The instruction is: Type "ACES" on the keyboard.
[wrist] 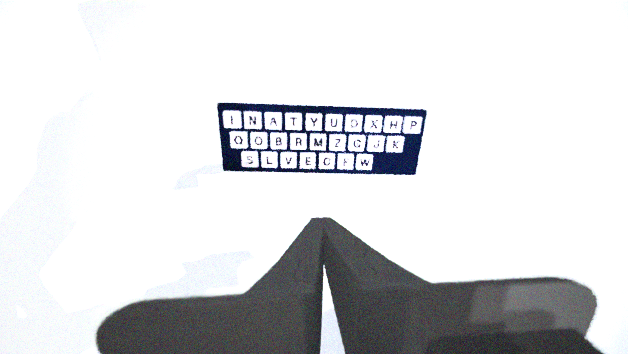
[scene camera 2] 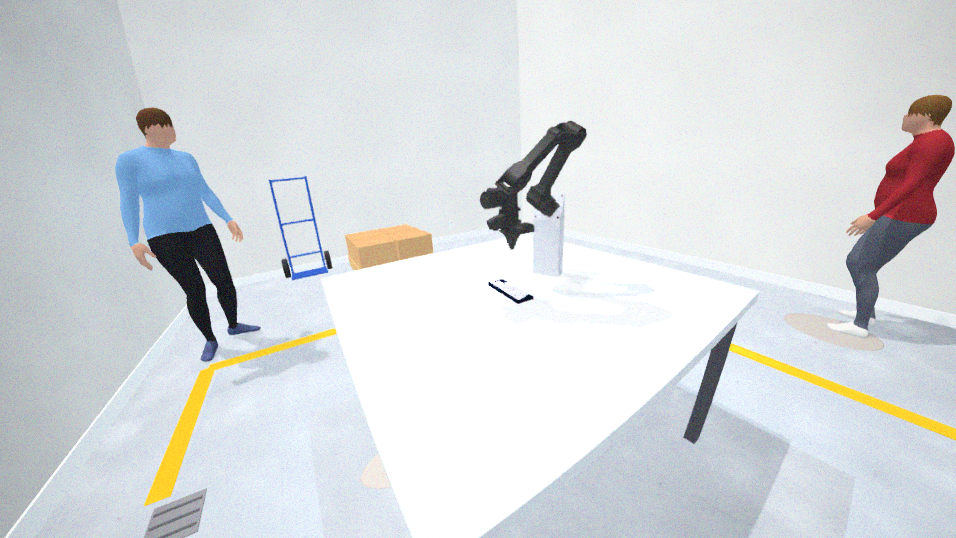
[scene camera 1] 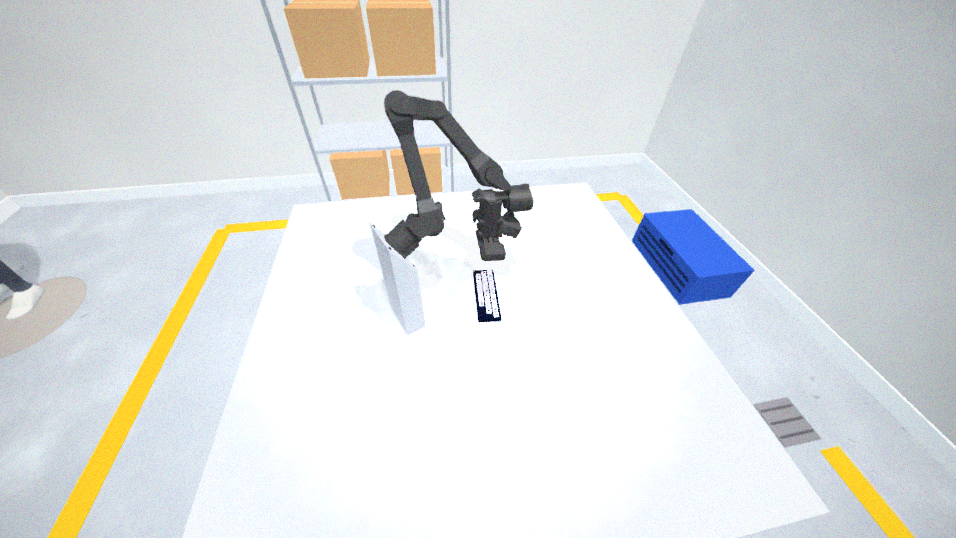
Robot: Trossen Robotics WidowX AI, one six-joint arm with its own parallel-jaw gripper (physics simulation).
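Places are measured from the arm's base along level axes (x down, y right, z back), in centimetres.
Where they show: gripper, fingertip midpoint: (wrist: 320, 226) (scene camera 2: 511, 249); arm's base at its link origin: (scene camera 2: 549, 207) (scene camera 1: 394, 246).
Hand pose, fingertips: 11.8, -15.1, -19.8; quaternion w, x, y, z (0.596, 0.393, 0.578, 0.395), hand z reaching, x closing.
Each offset is from my fingertips to the top centre of the thing, as dx, dy, dz. Level surfaces: height alone.
The keyboard @(+14.9, +0.8, -1.0) (scene camera 1: 487, 295) (scene camera 2: 510, 291) (wrist: 395, 163) is a dark blue board with three rows of white letter keys, lying flat on the table. In the wrist view the A key @(+14.9, -4.5, -1.3) (wrist: 273, 121) is third from the left in the top row. The S key @(+14.9, -5.6, +3.3) (wrist: 250, 160) starts the bottom row, the E key @(+14.9, +0.0, +1.3) (wrist: 307, 161) is fourth in it, and the blurred C key @(+14.9, +1.9, +0.7) (wrist: 326, 162) is right of E. My black gripper (scene camera 1: 492, 255) (scene camera 2: 512, 246) (wrist: 320, 226) is shut and empty, pointing down above the table. In the wrist view its tips show below the bottom row.
A white upright stand (scene camera 1: 399, 284) (scene camera 2: 548, 247) carries the arm's base beside the keyboard, on the white table @(dx +16.5) (scene camera 1: 467, 414) (scene camera 2: 467, 374). A blue box (scene camera 1: 695, 250) is on the floor beyond the table. Two people (scene camera 2: 170, 194) (scene camera 2: 912, 170) stand off the table.
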